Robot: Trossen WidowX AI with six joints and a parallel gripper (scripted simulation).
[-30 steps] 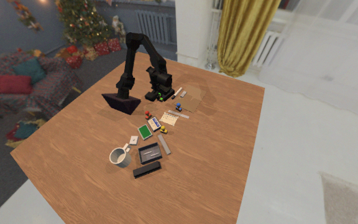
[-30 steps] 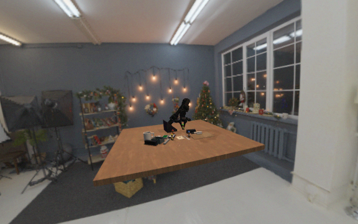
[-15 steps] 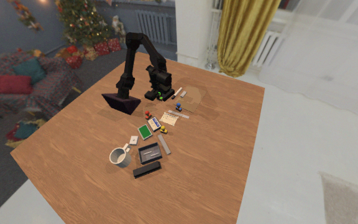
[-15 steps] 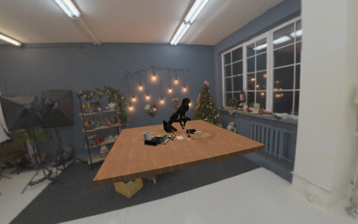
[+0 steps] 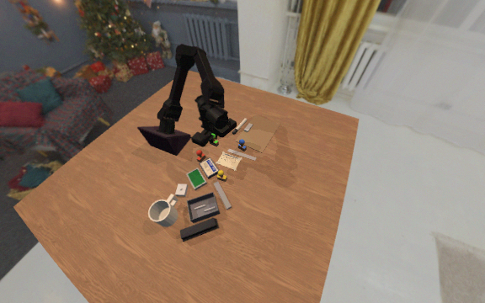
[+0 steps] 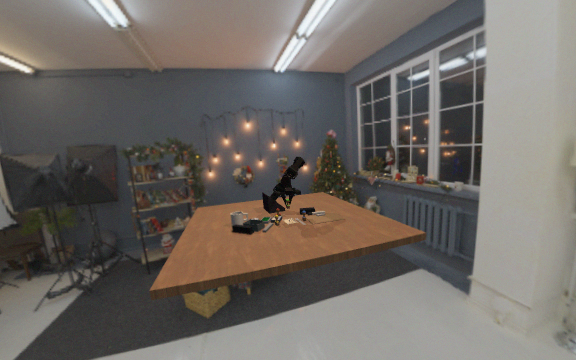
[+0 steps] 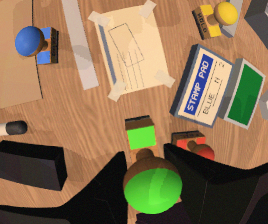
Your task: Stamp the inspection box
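Right now the green ink pad is 16 cm to the right of my gripper tip, 9 cm below it and 2 cm behind it. The rest, counted from my gripper tip: red stamp (7 cm below, 6 cm to the right, 5 cm behind); then green-knobbed PASS stamp (right at my gripper tip); then card (10 cm below, 8 cm ahead, 2 cm to the right).
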